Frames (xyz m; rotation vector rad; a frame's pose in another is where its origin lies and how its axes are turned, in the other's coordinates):
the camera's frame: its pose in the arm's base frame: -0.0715 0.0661 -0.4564 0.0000 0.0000 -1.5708
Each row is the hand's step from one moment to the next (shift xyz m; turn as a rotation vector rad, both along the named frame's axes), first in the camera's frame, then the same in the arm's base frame.
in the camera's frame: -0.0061 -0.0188 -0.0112 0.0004 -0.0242 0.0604
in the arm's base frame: -0.0188 0.0061 -0.0112 -0.0242 -0.0004 0.0604
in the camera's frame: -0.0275 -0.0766 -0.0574 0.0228 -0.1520 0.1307
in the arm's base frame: -0.0766 0.0275 -0.0574 -0.1520 -0.0228 0.1307
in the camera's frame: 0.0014 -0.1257 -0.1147 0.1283 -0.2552 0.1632
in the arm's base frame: -0.1257 -0.0014 -0.1147 -0.2552 -0.1283 0.1632
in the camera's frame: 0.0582 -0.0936 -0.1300 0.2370 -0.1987 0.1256
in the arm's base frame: -0.0936 -0.0582 -0.1300 -0.1987 -0.2370 0.1256
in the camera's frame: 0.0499 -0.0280 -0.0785 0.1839 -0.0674 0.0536
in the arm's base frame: -0.0280 -0.0499 -0.0785 -0.0674 -0.1839 0.0536
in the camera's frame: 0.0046 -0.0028 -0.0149 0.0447 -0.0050 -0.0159
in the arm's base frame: -0.0028 -0.0046 -0.0149 -0.0050 -0.0447 -0.0159
